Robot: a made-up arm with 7 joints.
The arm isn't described. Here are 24 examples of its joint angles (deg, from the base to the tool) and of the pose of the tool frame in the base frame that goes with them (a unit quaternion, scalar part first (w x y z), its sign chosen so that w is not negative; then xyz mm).
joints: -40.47 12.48 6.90 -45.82 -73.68 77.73 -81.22
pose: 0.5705 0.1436 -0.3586 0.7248 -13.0 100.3 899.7
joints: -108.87 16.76 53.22 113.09 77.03 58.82 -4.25
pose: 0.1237 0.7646 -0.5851 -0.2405 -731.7 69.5 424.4
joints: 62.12 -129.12 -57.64 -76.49 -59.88 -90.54 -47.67
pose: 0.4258 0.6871 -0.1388 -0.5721 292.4 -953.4 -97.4
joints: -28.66 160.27 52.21 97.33 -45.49 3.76 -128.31
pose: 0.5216 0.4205 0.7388 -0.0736 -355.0 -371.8 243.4
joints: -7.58 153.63 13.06 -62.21 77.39 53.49 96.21
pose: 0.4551 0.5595 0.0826 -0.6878 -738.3 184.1 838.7
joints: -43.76 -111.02 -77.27 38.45 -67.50 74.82 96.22
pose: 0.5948 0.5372 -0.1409 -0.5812 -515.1 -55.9 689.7
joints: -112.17 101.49 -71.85 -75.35 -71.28 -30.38 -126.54
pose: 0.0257 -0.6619 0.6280 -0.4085 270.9 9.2 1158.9
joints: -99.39 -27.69 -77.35 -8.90 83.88 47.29 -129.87
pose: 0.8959 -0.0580 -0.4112 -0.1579 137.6 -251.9 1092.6
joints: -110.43 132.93 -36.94 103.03 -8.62 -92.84 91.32
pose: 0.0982 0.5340 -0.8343 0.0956 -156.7 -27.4 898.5
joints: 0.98 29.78 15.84 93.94 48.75 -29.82 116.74
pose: 0.6635 0.3380 0.2412 -0.6224 -325.0 -620.5 352.9
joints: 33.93 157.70 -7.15 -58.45 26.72 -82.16 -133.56
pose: 0.5923 -0.6639 -0.0588 0.4527 -131.1 -174.5 543.3
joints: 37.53 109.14 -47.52 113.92 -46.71 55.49 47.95
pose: 0.8277 -0.1900 -0.0015 -0.5280 459.0 -28.4 847.7
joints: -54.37 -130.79 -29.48 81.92 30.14 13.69 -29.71
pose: 0.6010 0.3811 0.0676 -0.6992 -273.3 -443.6 753.2
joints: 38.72 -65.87 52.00 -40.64 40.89 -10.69 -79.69
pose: 0.0714 -0.1674 -0.9828 -0.0302 -527.8 -93.9 52.8
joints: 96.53 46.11 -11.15 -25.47 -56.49 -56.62 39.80
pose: 0.5386 0.5124 -0.6605 0.1051 -141.2 -32.2 893.3
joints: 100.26 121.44 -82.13 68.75 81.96 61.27 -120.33
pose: 0.8642 0.0319 0.4086 0.2919 686.8 218.9 332.1
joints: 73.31 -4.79 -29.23 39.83 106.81 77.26 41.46
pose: 0.5779 0.0346 0.8073 -0.1147 453.5 -213.6 659.9
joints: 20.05 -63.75 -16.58 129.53 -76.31 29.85 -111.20
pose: 0.2659 -0.5202 -0.7996 0.1389 -642.7 -371.9 470.9
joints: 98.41 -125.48 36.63 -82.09 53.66 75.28 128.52
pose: 0.4248 0.4493 0.7699 0.1576 -87.3 -1056.1 119.9
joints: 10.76 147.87 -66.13 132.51 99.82 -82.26 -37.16
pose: 0.4785 0.2373 0.8207 0.2029 -293.4 45.6 1083.2
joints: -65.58 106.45 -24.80 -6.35 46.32 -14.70 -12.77
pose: 0.7419 -0.3595 -0.5054 -0.2548 -98.9 366.4 764.0
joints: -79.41 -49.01 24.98 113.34 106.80 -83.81 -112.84
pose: 0.7001 0.4564 -0.2174 0.5043 -290.4 587.5 877.4
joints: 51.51 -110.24 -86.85 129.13 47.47 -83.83 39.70
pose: 0.9670 0.0052 -0.2519 0.0374 42.7 -778.9 296.3
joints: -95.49 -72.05 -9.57 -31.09 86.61 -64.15 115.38
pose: 0.1661 -0.4070 0.8980 0.0185 18.1 -307.0 251.5
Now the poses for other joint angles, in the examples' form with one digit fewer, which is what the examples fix.
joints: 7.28 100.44 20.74 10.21 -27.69 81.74 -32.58
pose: 0.044 0.372 -0.490 0.788 -629 -711 838
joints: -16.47 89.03 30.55 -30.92 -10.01 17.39 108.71
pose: 0.637 0.226 -0.283 -0.681 -264 107 796
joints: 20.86 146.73 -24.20 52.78 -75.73 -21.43 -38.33
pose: 0.589 -0.458 0.614 0.256 -124 -515 220
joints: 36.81 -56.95 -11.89 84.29 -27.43 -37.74 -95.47
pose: 0.719 -0.172 -0.264 0.619 68 -237 599
